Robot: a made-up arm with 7 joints. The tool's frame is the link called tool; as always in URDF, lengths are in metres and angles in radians.
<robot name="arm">
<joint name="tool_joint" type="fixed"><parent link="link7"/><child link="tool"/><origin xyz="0 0 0" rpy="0 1.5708 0"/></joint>
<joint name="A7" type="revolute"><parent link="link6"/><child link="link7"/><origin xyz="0 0 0" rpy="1.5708 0 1.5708"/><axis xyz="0 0 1"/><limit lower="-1.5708" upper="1.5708" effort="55" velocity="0.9"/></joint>
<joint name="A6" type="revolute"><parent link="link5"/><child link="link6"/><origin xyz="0 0 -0.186" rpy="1.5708 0 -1.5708"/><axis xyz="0 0 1"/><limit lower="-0.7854" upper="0.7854" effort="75" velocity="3.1"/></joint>
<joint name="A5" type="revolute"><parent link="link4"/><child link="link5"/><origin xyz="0.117 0 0" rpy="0 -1.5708 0"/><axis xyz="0 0 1"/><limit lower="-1.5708" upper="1.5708" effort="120" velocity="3"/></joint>
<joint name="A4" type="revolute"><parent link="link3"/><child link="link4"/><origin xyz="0 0 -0.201" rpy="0 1.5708 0"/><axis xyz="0 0 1"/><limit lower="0" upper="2.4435" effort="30" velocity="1.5"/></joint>
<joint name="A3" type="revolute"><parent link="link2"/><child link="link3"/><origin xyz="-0.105 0 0" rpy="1.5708 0 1.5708"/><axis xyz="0 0 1"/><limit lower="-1.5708" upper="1.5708" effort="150" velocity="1.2"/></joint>
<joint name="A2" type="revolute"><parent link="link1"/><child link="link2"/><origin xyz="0 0 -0.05" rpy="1.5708 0 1.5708"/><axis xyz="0 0 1"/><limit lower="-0.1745" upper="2" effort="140" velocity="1.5"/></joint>
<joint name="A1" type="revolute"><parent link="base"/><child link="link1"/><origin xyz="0 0.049 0" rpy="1.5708 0 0"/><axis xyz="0 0 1"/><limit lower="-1.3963" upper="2" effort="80" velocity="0.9"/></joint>
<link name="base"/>
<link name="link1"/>
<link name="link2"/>
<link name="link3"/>
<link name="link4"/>
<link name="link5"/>
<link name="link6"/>
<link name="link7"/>
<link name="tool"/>
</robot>
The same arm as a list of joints. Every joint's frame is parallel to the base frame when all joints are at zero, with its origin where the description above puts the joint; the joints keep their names.
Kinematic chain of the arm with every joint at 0, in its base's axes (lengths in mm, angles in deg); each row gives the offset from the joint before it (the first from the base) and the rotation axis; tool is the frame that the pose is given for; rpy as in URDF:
A1: xyz 0.0 49.0 0.0 axis -y
A2: xyz 0.0 50.0 0.0 axis +x
A3: xyz 0.0 0.0 -105.0 axis +z
A4: xyz 0.0 0.0 -201.0 axis -y
A5: xyz 0.0 0.0 -117.0 axis +z
A6: xyz 0.0 0.0 -186.0 axis +y
A7: xyz 0.0 0.0 0.0 axis -x
tool: xyz 0.0 0.0 0.0 rpy 0.00 0.00 0.00
Joint limits (deg, base to tool): -80.00..114.59 -10.00..114.59 -90.00..90.00 0.00..140.00 -90.00..90.00 -45.00..45.00 -90.00..90.00

